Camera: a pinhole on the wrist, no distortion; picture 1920 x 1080 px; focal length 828.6 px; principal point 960.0 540.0 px. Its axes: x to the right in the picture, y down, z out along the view. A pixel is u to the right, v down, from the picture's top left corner.
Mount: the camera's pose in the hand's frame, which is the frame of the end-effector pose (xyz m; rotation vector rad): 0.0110 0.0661 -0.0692 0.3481 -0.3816 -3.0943
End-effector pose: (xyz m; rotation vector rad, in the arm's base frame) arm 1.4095 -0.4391 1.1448 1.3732 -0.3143 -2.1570
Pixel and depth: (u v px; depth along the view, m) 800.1 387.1 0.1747
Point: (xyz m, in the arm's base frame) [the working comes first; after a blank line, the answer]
In the camera's frame: -0.0337 -0.0322 0.1747

1.3686 -0.5666 1.2494
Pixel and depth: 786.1 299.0 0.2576
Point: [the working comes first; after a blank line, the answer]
In the camera's frame: -0.0541 -0.0749 0.2576

1.3236 -0.6257 1.3093
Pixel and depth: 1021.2 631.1 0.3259
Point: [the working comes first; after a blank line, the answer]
In the camera's frame: 0.0241 0.0358 0.3259

1.2570 -0.5032 1.3693
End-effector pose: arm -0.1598 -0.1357 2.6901 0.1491 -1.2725 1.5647
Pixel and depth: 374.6 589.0 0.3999
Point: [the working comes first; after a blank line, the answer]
In the camera's frame: -0.2825 0.0236 0.3999

-0.5398 -0.2795 2.8845
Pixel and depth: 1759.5 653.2 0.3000
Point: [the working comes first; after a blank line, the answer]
In the camera's frame: 0.2895 0.0410 0.3000

-0.1609 -0.4602 2.4829
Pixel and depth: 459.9 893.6 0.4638
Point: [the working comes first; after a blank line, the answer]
In the camera's frame: -0.2799 0.1979 0.4638

-0.4629 -0.3907 3.0117
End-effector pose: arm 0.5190 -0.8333 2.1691 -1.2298 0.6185 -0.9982
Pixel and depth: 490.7 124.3 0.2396
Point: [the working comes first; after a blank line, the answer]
In the camera's frame: -0.1357 -0.1202 0.2396

0.7647 -0.8353 1.9871
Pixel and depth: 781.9 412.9 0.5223
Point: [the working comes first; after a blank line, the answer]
In the camera's frame: -0.1123 -0.0801 0.5223

0.9615 -0.6299 2.0207
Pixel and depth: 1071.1 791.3 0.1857
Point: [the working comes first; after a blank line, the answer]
In the camera's frame: 0.0249 0.0563 0.1857

0.6054 -0.7290 2.1395
